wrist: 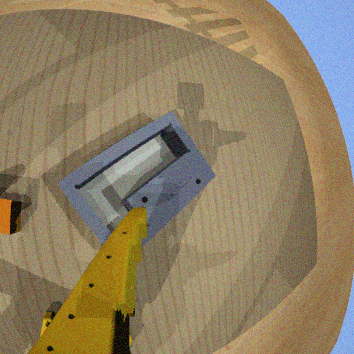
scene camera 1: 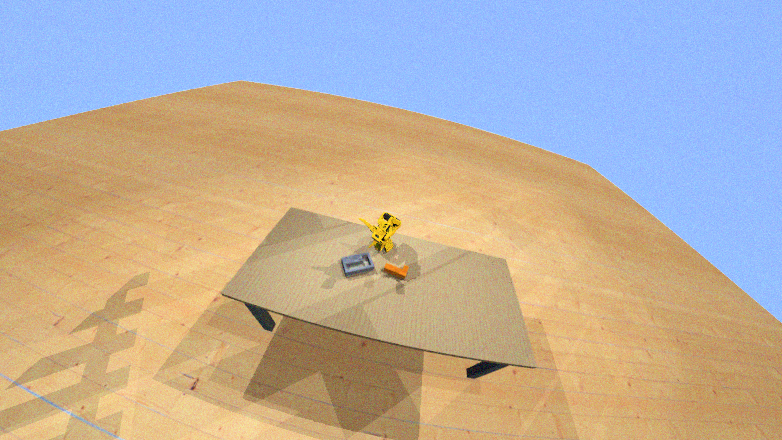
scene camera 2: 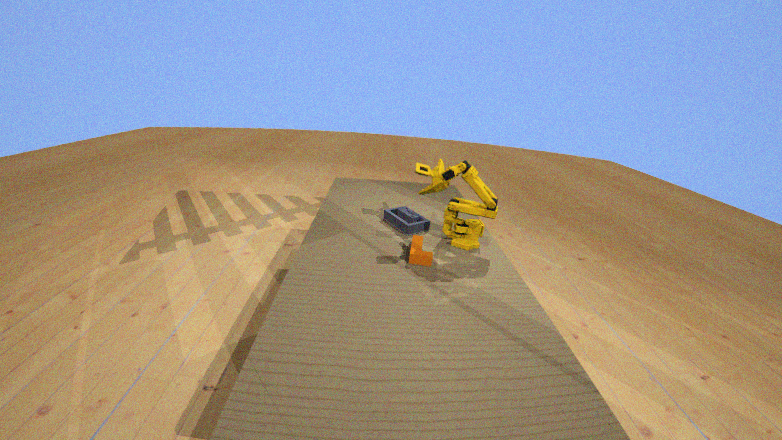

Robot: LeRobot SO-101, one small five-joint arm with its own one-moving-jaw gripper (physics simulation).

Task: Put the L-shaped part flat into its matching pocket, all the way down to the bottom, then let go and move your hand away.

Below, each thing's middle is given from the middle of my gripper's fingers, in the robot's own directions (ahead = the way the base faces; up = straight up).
I see my gripper 180 mm above the grey pocket block (wrist: 158, 166), 90 mm short of it and 20 mm to the left of it.
